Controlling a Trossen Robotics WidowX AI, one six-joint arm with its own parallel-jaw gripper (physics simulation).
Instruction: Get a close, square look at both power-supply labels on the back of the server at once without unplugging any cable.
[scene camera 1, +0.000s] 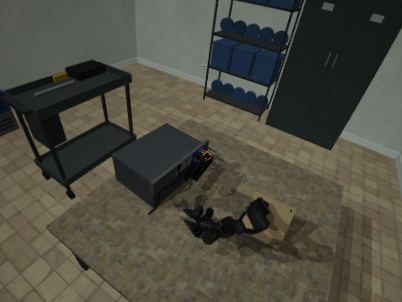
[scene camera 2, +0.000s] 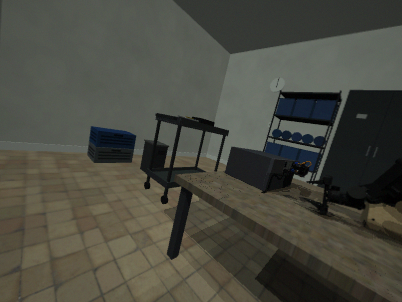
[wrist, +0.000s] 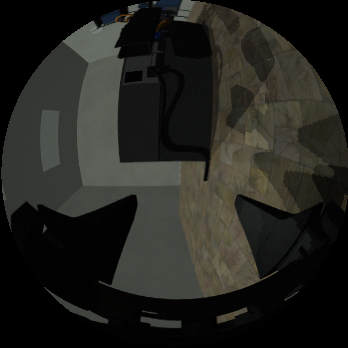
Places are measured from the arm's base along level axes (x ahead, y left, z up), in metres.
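Pixels of known places: gripper, fingertip midpoint: (scene camera 1: 183, 214) (scene camera 2: 304, 189) (wrist: 187, 200); arm's base at its link origin: (scene camera 1: 260, 205) (scene camera 2: 386, 198).
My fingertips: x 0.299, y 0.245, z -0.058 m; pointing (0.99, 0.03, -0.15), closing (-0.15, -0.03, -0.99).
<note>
Ahead of a thing's pixels: the offset from my fingertips to its top centre. "spot": to the spot under its first point. Level surfaces: height alone.
The dark grey server (scene camera 1: 157, 150) (scene camera 2: 250, 167) (wrist: 139, 122) lies on the table, its back towards the arm. In the wrist view the back is seen at a steep slant and sideways, high in the picture. A black cable @(spot: dx +0.177, dy -0.016, dz +0.007 m) (scene camera 1: 158, 194) (wrist: 167, 117) loops from the back down to the table. A dark flat part @(spot: dx +0.058, dy -0.246, dz +0.075 m) (scene camera 1: 202, 171) (wrist: 140, 32) stands out from the back, near orange and blue cables @(spot: dx +0.111, dy -0.344, dz +0.104 m) (scene camera 1: 204, 154) (scene camera 2: 304, 166). I cannot make out either power-supply label. My gripper (scene camera 1: 185, 217) (wrist: 187, 200) is open and empty, low over the table, apart from the server and cables.
The arm's wooden base board (scene camera 1: 284, 212) is on the table @(dz -0.093 m) (scene camera 1: 115, 250) (scene camera 2: 240, 205). Beyond the table stand a dark cart (scene camera 1: 131, 79) (scene camera 2: 167, 118), a shelf rack with blue bins and a dark cabinet (scene camera 1: 310, 75) (scene camera 2: 350, 145). Stacked crates (scene camera 2: 112, 137) are on the floor.
</note>
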